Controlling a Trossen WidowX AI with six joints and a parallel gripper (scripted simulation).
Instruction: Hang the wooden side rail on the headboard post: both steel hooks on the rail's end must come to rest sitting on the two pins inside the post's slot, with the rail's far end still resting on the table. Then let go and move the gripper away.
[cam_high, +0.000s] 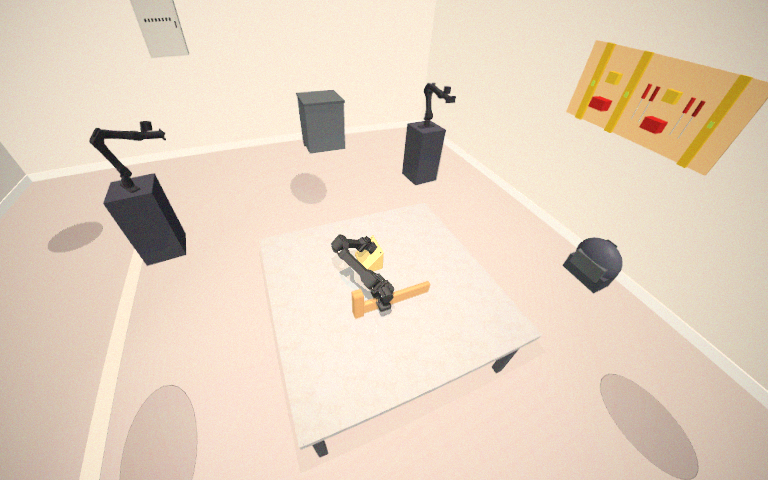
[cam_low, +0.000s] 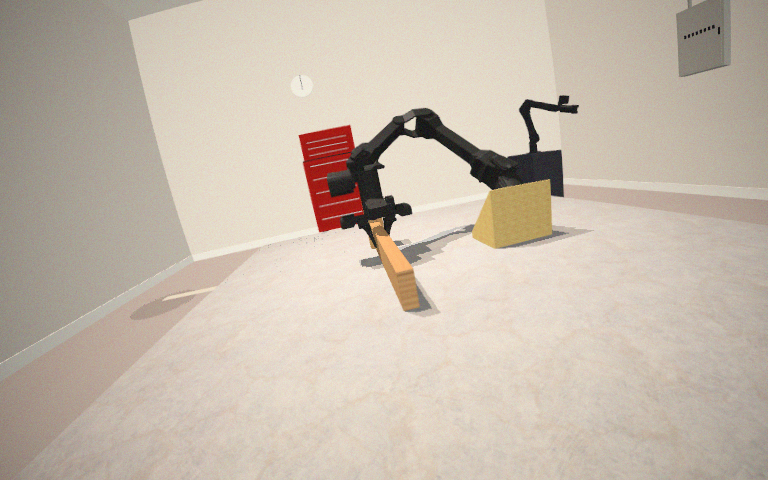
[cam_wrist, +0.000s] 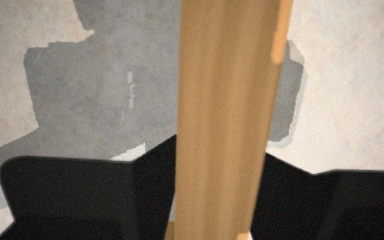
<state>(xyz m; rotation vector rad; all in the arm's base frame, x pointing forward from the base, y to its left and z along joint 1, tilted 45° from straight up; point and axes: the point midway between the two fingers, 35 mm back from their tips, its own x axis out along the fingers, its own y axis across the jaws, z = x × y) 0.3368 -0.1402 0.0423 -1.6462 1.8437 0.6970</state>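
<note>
Right now the headboard post is 1 cm behind my gripper tip, 12 cm to the right of it and 5 cm above it.
</note>
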